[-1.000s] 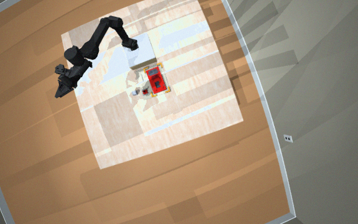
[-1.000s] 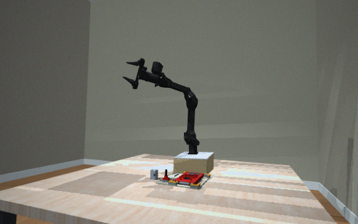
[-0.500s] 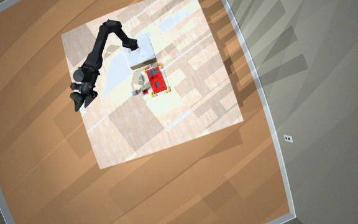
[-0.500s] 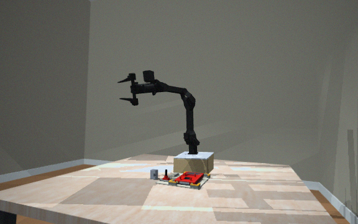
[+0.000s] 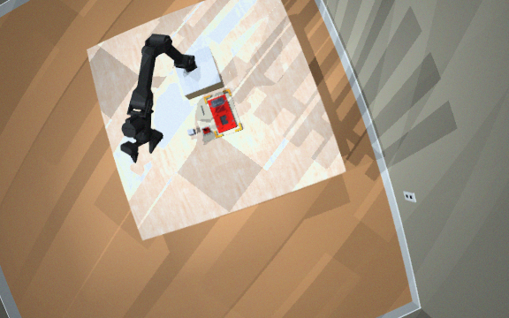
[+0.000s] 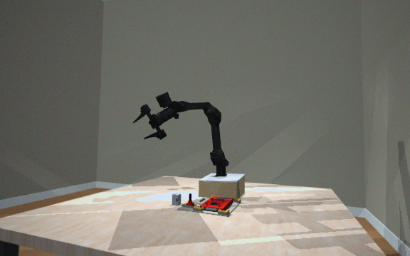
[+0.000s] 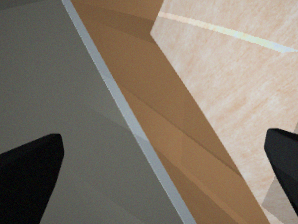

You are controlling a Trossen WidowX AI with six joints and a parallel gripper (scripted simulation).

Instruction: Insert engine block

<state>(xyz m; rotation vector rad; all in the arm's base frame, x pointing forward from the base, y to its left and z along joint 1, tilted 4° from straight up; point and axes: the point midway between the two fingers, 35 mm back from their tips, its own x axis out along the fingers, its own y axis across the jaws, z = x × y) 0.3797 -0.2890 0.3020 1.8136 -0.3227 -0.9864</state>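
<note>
Now: gripper tip 330 mm above the grey engine block, 170 mm to the right of it and 80 mm past it. The rest, counted from my gripper tip: black upright pin: 320 mm below, 250 mm to the left, 60 mm behind.
</note>
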